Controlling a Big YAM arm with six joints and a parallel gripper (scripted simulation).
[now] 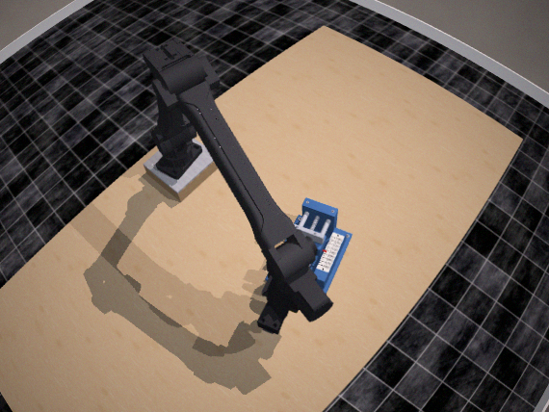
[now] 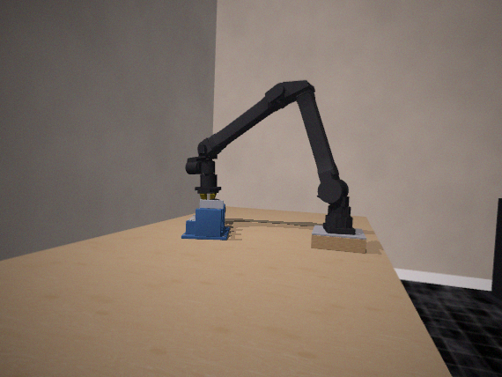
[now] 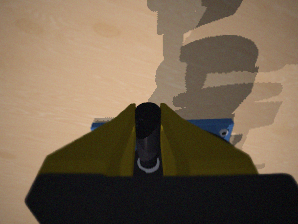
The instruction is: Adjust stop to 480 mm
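Now: the black handwheel 10 mm behind my hand and 30 mm to the left of it. From my hand the other things lie so: sliding stop block (40 mm behind, 160 mm to the left, 20 mm above); then black handwheel handle (10 mm to the left).
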